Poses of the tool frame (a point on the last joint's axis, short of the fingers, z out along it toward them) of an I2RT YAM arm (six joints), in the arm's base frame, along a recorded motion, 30 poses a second.
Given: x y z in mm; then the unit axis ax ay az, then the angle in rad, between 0 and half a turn.
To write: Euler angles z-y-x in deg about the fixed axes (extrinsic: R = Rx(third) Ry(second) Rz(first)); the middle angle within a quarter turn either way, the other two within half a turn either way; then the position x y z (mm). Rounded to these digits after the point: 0 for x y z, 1 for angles.
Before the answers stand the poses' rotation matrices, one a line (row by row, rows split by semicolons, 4 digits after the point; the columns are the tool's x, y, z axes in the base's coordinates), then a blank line. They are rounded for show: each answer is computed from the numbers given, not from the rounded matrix.
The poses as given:
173 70 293 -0.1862 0.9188 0.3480 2.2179
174 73 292 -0.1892 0.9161 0.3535 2.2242
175 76 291 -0.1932 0.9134 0.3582 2.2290
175 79 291 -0.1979 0.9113 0.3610 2.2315
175 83 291 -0.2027 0.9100 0.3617 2.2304
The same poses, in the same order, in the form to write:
-0.5473 -0.5519 0.6292; 0.0034 0.7503 0.6611; -0.8369 0.3640 -0.4088
-0.5503 -0.5594 0.6199; 0.0020 0.7415 0.6709; -0.8349 0.3705 -0.4070
-0.5515 -0.5678 0.6111; -0.0011 0.7330 0.6802; -0.8342 0.3745 -0.4049
-0.5505 -0.5761 0.6043; -0.0060 0.7265 0.6871; -0.8348 0.3746 -0.4034
-0.5465 -0.5833 0.6009; -0.0117 0.7227 0.6910; -0.8374 0.3707 -0.4018

134.8 39.0 -121.7 173 70 293
134.5 38.3 -121.2 174 73 292
134.2 37.7 -120.8 175 76 291
133.7 37.2 -120.4 175 79 291
133.1 36.9 -120.2 175 83 291

